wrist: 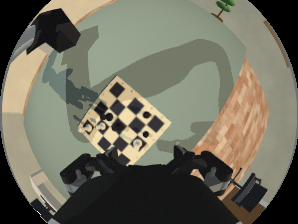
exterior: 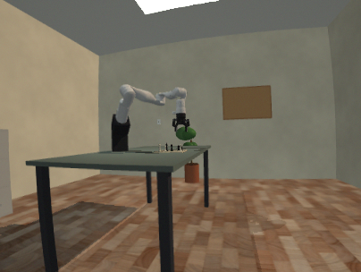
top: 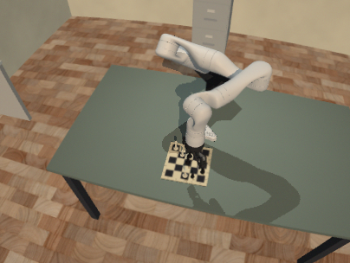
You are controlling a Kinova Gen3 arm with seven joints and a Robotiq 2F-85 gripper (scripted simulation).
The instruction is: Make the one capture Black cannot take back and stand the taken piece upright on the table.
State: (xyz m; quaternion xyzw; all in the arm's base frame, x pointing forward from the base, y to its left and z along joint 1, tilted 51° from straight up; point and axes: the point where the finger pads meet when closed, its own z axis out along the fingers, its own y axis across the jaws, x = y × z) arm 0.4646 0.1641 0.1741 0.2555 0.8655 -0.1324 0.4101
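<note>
Now: the black piece 14 cm below my hand. Also, from my hand: white chess piece 15 cm behind, 11 cm to the right, 12 cm below; chessboard 7 cm behind, 4 cm to the right, 16 cm below; white piece 3 cm to the right, 13 cm below.
</note>
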